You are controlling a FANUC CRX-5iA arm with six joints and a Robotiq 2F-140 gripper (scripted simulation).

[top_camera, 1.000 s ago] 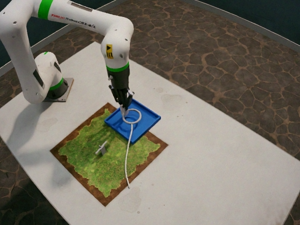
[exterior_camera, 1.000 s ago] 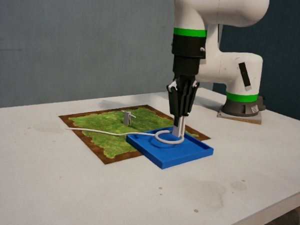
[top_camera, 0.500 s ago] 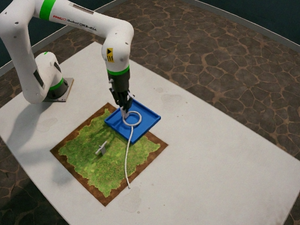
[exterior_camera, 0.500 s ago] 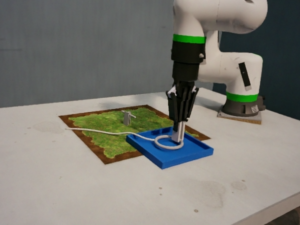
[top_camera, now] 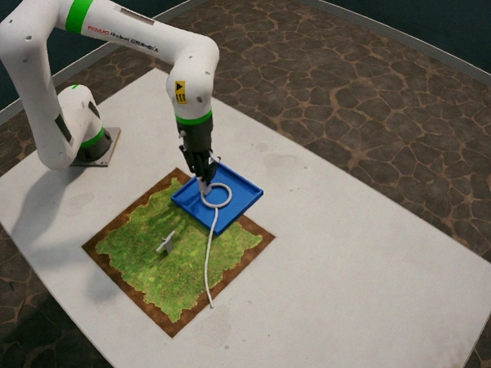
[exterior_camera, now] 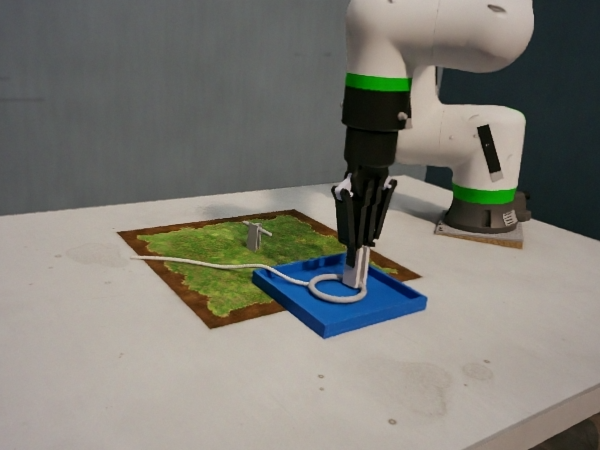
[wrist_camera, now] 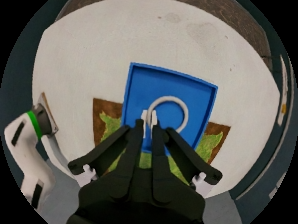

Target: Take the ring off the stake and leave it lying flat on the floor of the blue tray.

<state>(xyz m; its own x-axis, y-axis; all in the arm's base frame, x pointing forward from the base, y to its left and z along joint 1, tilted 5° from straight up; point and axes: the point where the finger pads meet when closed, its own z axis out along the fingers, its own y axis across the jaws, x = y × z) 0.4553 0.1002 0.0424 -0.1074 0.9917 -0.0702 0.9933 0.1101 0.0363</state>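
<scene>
Right now the blue tray is 40 mm ahead of my hand and 30 mm below it. From my hand the other things lie so: square green grass mat (190 mm to the right, 60 mm below, 50 mm ahead); grey stake (210 mm to the right, 50 mm ahead, 20 mm below).
</scene>
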